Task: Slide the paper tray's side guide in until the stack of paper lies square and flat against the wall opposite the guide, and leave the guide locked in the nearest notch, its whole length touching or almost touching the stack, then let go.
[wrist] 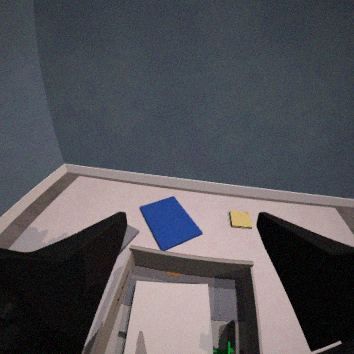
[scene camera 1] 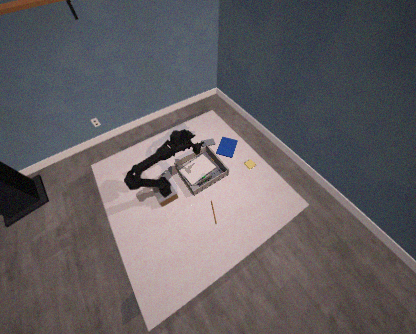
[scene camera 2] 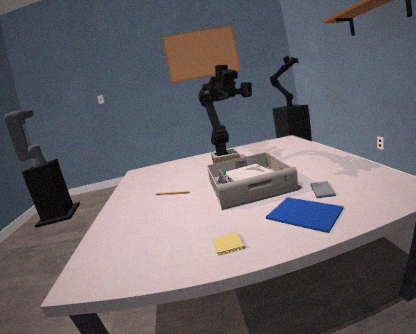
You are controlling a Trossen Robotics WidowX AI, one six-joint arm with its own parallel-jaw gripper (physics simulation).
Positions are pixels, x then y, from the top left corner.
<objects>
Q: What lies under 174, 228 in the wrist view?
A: A blue book.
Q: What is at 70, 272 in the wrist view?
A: My gripper.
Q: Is my gripper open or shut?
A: Open.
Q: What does my gripper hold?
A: Nothing.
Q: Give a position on a white paper stack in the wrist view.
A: At 160, 310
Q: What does the blue book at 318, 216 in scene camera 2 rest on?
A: The table.
</objects>
